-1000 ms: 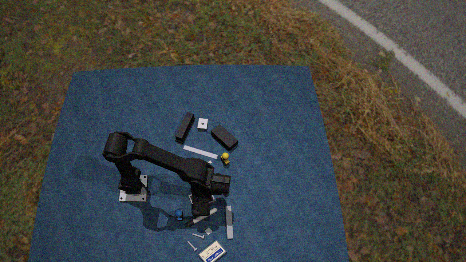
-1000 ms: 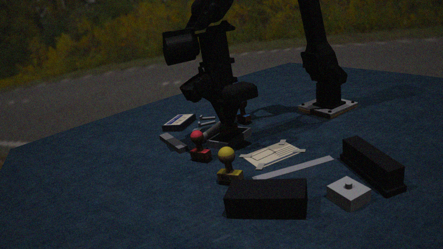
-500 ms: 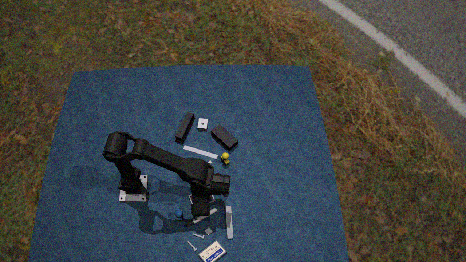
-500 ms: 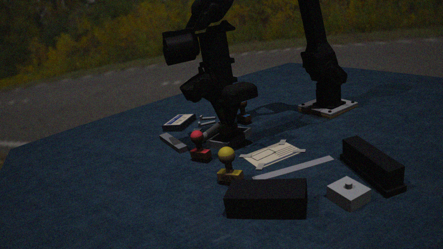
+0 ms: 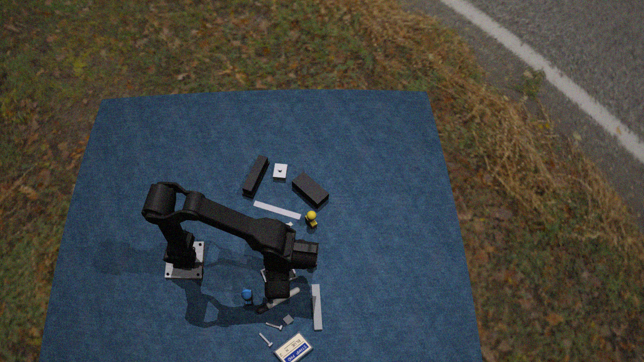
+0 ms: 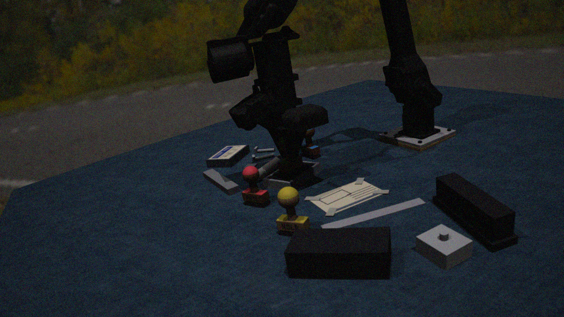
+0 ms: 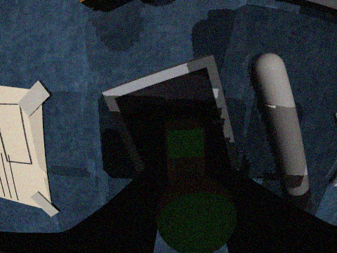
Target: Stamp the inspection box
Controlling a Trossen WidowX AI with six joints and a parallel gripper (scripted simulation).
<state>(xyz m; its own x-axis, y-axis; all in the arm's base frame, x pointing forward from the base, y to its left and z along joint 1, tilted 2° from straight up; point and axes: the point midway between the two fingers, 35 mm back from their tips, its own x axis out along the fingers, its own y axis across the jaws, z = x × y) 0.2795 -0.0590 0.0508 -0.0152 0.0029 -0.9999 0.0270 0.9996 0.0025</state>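
Now: gripper tip 30 mm above the dark ink pad tray. The rest, counted from my gripper tip: white marker: 20 mm behind, 80 mm to the right, 30 mm below; red stamp: 90 mm ahead, 40 mm to the left, 20 mm below; green-knobbed stamp: right at my gripper tip.
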